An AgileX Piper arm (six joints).
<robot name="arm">
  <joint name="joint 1" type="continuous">
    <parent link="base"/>
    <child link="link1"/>
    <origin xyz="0 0 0.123"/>
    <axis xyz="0 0 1"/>
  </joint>
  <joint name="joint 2" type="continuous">
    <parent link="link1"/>
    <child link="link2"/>
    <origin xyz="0 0 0"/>
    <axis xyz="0 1 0"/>
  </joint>
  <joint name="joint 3" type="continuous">
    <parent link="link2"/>
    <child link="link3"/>
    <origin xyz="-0.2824 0 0.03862"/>
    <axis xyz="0 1 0"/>
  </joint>
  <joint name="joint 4" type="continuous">
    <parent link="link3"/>
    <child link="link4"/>
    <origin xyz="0.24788 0 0.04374"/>
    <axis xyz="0.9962 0 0.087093"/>
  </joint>
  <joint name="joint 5" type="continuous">
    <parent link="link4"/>
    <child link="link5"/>
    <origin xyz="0 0 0"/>
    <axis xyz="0 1 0"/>
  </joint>
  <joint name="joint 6" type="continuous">
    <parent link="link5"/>
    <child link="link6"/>
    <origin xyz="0.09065 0 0.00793"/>
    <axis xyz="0.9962 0 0.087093"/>
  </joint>
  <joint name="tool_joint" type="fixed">
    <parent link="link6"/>
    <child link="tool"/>
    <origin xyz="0 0 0" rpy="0 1.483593 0"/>
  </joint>
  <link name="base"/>
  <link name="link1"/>
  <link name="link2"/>
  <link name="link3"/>
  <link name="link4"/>
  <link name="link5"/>
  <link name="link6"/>
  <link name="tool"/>
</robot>
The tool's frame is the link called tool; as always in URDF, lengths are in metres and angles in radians. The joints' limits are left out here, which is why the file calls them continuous.
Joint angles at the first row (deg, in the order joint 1, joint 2, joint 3, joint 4, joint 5, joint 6):
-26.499 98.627 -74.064 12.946 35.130 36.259
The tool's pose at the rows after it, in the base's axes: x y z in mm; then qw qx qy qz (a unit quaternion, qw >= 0):
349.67 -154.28 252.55 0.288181 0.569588 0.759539 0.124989
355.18 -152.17 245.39 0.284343 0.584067 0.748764 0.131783
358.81 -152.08 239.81 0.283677 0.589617 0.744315 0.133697
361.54 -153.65 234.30 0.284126 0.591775 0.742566 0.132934
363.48 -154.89 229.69 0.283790 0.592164 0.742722 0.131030
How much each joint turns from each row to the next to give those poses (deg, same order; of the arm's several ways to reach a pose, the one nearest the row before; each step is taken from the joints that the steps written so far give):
0.986 1.326 0.001 0.039 -1.343 3.448
0.688 1.227 -0.002 0.000 -1.186 2.644
0.282 0.957 0.002 0.001 -1.030 0.958
0.001 0.937 -0.002 -0.002 -0.988 0.165
-0.002 0.753 0.001 -0.136 -0.671 -0.004

